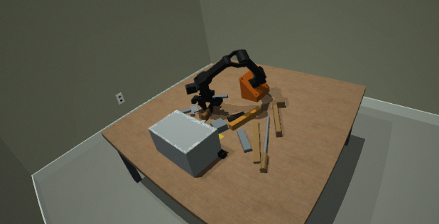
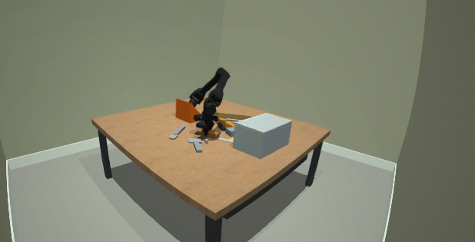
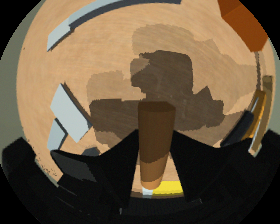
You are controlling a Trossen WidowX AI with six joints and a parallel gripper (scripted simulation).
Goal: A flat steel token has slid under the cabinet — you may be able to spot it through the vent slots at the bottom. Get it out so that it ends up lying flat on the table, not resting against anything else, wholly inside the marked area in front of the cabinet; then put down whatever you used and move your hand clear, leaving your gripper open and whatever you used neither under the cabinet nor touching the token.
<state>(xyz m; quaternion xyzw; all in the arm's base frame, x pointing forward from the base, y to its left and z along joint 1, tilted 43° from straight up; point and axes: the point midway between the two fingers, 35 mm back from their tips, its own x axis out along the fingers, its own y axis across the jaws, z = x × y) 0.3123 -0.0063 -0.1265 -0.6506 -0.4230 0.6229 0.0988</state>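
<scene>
Right now my gripper tip is 160 mm to the right of the grey block, 60 mm short of it and 10 mm below it. The rest, counted from my gripper tip: wooden stick (390 mm to the left, 20 mm ahead); then orange bar (230 mm to the left, 80 mm behind, 10 mm above); then grey t-piece (130 mm to the right, 70 mm ahead).
</scene>
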